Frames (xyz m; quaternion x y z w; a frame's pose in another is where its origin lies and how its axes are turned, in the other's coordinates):
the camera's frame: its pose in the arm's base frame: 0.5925 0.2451 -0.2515 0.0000 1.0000 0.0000 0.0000
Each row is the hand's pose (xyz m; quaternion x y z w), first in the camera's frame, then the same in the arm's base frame.
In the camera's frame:
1: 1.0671 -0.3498 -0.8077 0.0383 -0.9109 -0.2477 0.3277
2: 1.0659 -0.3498 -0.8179 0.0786 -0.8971 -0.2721 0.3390
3: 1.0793 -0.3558 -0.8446 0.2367 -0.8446 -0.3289 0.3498
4: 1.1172 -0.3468 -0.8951 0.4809 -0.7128 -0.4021 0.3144
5: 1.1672 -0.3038 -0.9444 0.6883 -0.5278 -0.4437 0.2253
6: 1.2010 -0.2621 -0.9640 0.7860 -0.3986 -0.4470 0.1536
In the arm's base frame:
1: -0.4746 -0.1047 0.5562 -0.2477 0.3277 -0.0383 0.9109
2: -0.4734 -0.1047 0.5664 -0.2721 0.3390 -0.0786 0.8971
3: -0.4868 -0.1107 0.5931 -0.3289 0.3498 -0.2367 0.8446
4: -0.5247 -0.1017 0.6436 -0.4021 0.3144 -0.4809 0.7128
5: -0.5747 -0.0587 0.6929 -0.4437 0.2253 -0.6883 0.5278
6: -0.6085 -0.0170 0.7125 -0.4470 0.1536 -0.7860 0.3986

